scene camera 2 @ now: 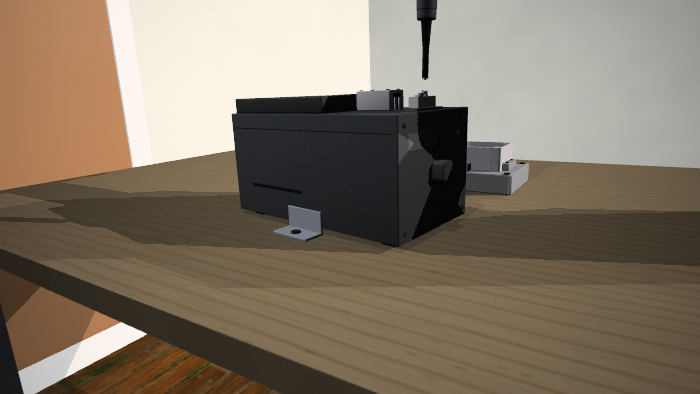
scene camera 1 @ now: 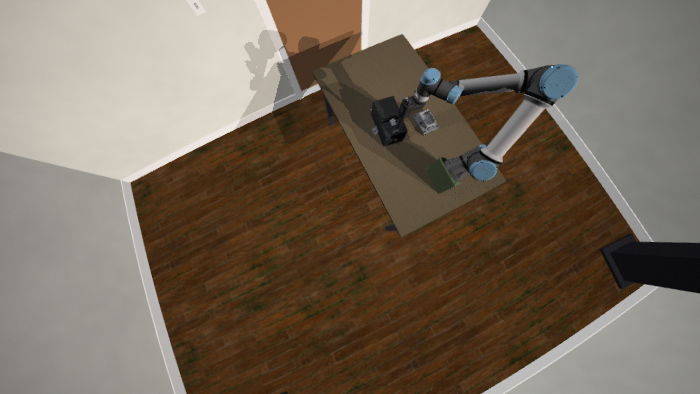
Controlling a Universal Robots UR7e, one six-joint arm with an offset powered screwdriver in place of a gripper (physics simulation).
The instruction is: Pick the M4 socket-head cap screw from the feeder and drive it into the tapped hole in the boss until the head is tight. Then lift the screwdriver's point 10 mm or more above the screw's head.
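Observation:
The black feeder [scene camera 1: 385,108] [scene camera 2: 320,160] stands on the table. A small grey block [scene camera 2: 422,102] sits on its top, with a small dark part, which looks like a screw head, at its upper side; it is too small to be sure. My screwdriver [scene camera 1: 401,120] [scene camera 2: 425,78] points straight down over this block, with its point a short gap above it. No screw shows at the point, so I read it as empty. The grey workpiece [scene camera 1: 425,122] [scene camera 2: 484,157] stands beside the feeder, partly hidden behind it in scene camera 2; its tapped hole cannot be made out.
A larger grey block [scene camera 2: 374,100] rises from the feeder's top beside the small one. A metal bracket [scene camera 2: 305,220] sticks out at the feeder's foot. The arm's base stands by a green block [scene camera 1: 442,176] on the wooden table [scene camera 1: 400,200].

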